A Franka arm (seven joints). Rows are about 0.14 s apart.
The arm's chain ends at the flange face. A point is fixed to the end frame.
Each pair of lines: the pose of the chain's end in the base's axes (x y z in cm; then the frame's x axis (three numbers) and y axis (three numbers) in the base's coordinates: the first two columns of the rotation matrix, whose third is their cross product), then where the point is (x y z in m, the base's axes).
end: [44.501 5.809 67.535 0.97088 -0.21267 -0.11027 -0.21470 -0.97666 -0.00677]
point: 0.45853 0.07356 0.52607
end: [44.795 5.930 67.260 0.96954 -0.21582 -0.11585 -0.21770 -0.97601 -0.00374]
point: 0.46060 0.07447 0.52321
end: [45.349 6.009 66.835 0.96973 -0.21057 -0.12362 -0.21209 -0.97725 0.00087]
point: 0.46477 0.07491 0.51881
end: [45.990 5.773 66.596 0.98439 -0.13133 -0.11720 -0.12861 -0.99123 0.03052]
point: 0.47026 0.06892 0.51604
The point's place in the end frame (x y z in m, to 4 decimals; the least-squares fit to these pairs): 0.0263 -0.0170 0.1474
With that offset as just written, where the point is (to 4 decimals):
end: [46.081 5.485 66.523 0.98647 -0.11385 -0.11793 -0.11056 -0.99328 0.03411]
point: 0.4708 0.0657 0.5153
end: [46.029 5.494 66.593 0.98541 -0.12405 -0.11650 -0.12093 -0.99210 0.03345]
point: 0.4706 0.0658 0.5160
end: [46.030 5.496 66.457 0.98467 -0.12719 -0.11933 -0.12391 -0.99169 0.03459]
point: 0.4702 0.0656 0.5146
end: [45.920 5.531 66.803 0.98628 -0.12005 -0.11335 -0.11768 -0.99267 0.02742]
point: 0.4701 0.0670 0.5182
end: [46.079 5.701 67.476 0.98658 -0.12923 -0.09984 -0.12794 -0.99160 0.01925]
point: 0.4740 0.0696 0.5252
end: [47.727 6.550 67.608 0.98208 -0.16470 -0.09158 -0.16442 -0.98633 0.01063]
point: 0.4923 0.0786 0.5267
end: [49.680 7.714 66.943 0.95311 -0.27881 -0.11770 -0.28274 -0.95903 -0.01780]
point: 0.5108 0.0935 0.5203
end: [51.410 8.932 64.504 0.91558 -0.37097 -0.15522 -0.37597 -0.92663 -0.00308]
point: 0.5235 0.1043 0.4954
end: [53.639 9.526 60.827 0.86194 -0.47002 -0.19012 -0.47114 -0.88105 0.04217]
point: 0.5395 0.1057 0.4580
